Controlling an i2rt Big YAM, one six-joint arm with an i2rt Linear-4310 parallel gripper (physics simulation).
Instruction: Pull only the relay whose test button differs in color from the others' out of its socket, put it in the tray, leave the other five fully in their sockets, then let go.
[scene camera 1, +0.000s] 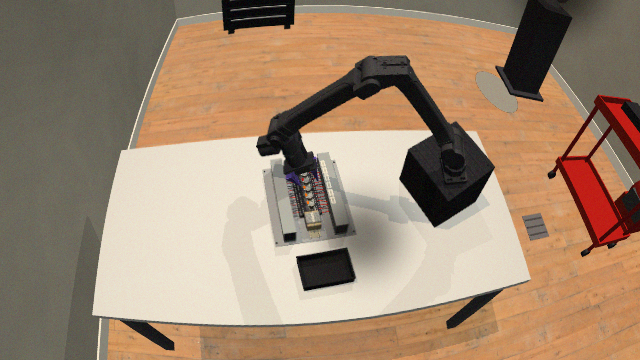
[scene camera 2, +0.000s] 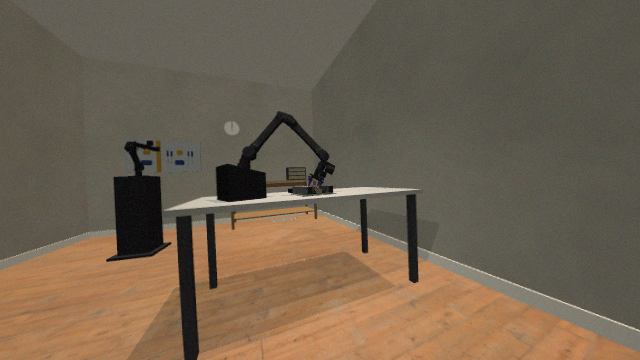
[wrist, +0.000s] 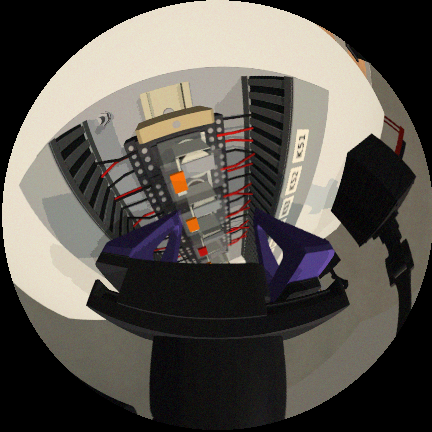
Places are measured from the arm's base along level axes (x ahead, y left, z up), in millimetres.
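Pixels of known places: gripper, fingertip midpoint: (scene camera 1: 309, 182) (scene camera 2: 312, 188) (wrist: 217, 214); arm's base, origin of the base link: (scene camera 1: 453, 169) (scene camera 2: 243, 171) (wrist: 384, 222).
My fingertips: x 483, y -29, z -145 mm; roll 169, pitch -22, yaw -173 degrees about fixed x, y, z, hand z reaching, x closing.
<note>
Ahead of a thing's pixels: the offset from my fingertips to its top centre. "*": to the spot under its first point.
My gripper (scene camera 1: 304, 176) (scene camera 2: 315, 182) (wrist: 217, 214) is partly open, with purple fingers on either side of the relay row, and holds nothing. The relay with the red test button @(dx +14, dy +6, dz +26 mm) (wrist: 202, 251) (scene camera 1: 303, 187) is third from the K51 end; it sits in the row, low between the fingers in the wrist view. The first relay, with an orange button @(dx +35, dy -53, dz +25 mm) (wrist: 178, 182), and the second, with an orange button @(dx +28, dy -23, dz +25 mm) (wrist: 192, 224), stand in their sockets. The lower relays are mostly hidden by the gripper body in the wrist view. The black tray (scene camera 1: 329, 283) holds nothing visible.
Grey slotted wire ducts (scene camera 1: 283, 210) (wrist: 270, 130) flank the row, with red and black wires beside the sockets. Tan end blocks @(dx -17, dy +147, dz +2 mm) (scene camera 1: 313, 220) (wrist: 175, 124) close the row. The label K51 @(* dx -47, dy -71, dz +18 mm) (wrist: 301, 145) is on the right duct. The arm's black base box (scene camera 1: 445, 175) (scene camera 2: 241, 183) stands on the table.
</note>
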